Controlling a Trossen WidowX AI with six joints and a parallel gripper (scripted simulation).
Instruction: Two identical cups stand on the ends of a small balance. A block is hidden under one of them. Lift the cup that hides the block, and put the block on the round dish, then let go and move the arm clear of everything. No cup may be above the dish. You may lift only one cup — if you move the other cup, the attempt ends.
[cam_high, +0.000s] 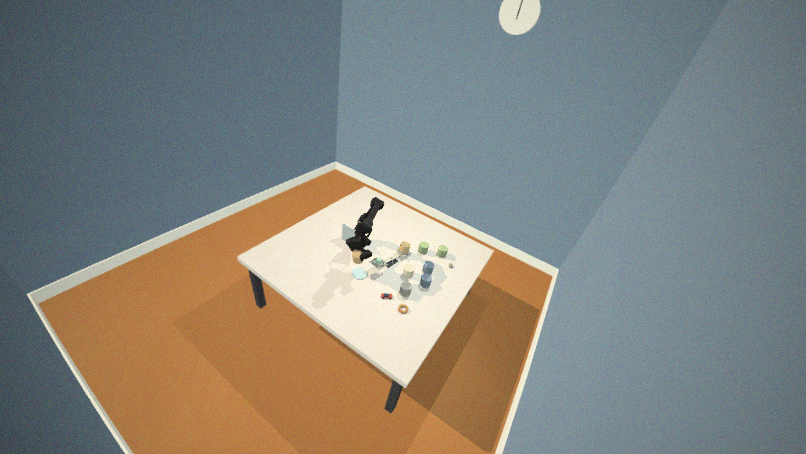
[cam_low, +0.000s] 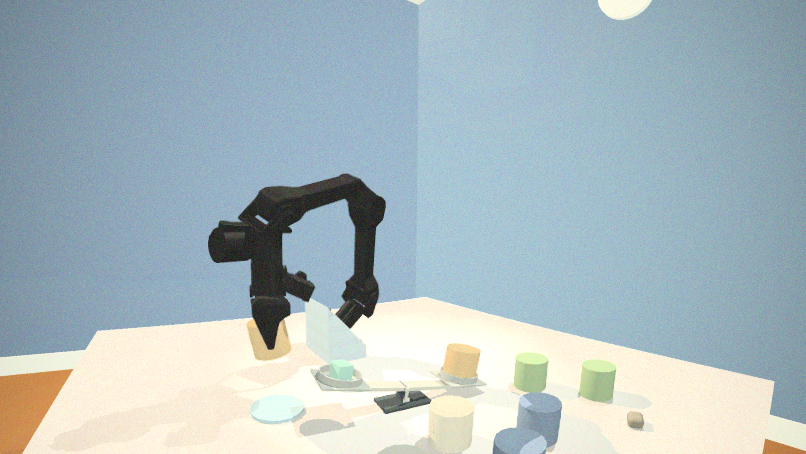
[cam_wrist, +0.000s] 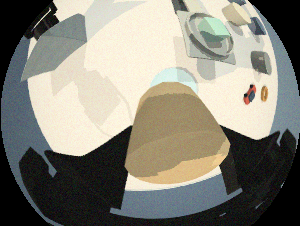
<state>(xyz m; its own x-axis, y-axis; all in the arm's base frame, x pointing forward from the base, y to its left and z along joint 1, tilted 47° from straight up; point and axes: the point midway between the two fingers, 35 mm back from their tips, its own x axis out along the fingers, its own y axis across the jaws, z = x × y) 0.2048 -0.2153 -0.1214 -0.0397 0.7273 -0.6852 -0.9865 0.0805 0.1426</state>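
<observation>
Now: gripper tip 90 mm short of the teal block, 100 mm to the right of it and 40 mm above it. From my gripper tip the other things lie so: round light-blue dish: 20 mm ahead, 120 mm below; orange cup: 20 mm to the right, 10 mm above; red toy car: 270 mm ahead, 30 mm to the right, 110 mm below.
</observation>
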